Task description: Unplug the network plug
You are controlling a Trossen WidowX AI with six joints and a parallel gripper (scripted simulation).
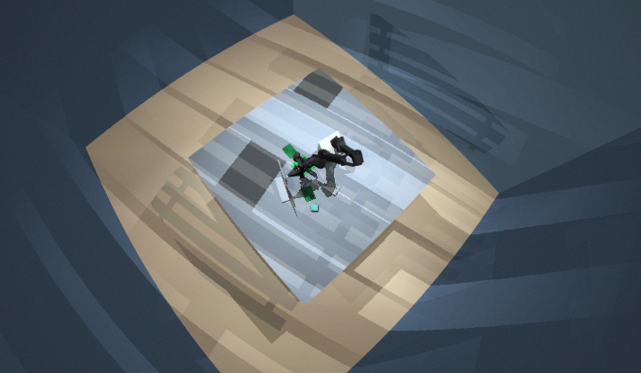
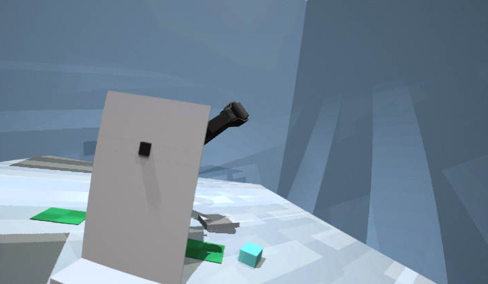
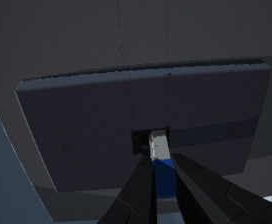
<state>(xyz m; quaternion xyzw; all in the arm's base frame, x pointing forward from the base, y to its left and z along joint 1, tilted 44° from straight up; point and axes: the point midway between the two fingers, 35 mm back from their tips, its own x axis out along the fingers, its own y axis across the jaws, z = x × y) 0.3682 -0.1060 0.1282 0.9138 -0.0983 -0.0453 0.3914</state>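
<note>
My gripper tip is now 3 cm short of the grey upright panel, 1 cm to the left of it and 8 cm above it. From my gripper tip the other things lie so: blue plug: right at my gripper tip; flat grey piece: 20 cm behind, 19 cm to the left, 20 cm below; cyan cube: 2 cm behind, 22 cm to the left, 19 cm below.
</note>
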